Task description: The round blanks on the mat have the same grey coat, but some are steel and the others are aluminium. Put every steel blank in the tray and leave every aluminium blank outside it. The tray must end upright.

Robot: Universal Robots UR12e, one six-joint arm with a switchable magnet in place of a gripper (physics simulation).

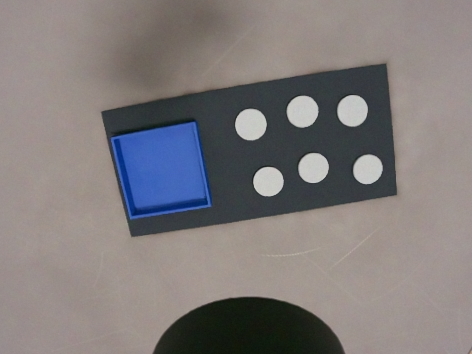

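Round light grey blanks lie flat on the dark mat (225, 105) in two rows of three. The far row has a left blank (250, 124), a middle blank (302, 111) and a right blank (352, 110). The near row has a left blank (268, 181), a middle blank (313, 168) and a right blank (368, 169). They look alike; steel and aluminium cannot be told apart by sight. The blue tray (162, 167) stands upright and empty on the mat's left part. My magnet (249, 325) shows dark at the bottom edge, apart from blanks and tray, with no blank seen on it; its underside is hidden.
The mat lies slightly turned on a grey-brown table top (240, 270) with thin light scratches. A soft dark shadow falls on the table beyond the mat's upper left. The tray's low walls stand close to the mat's left edge.
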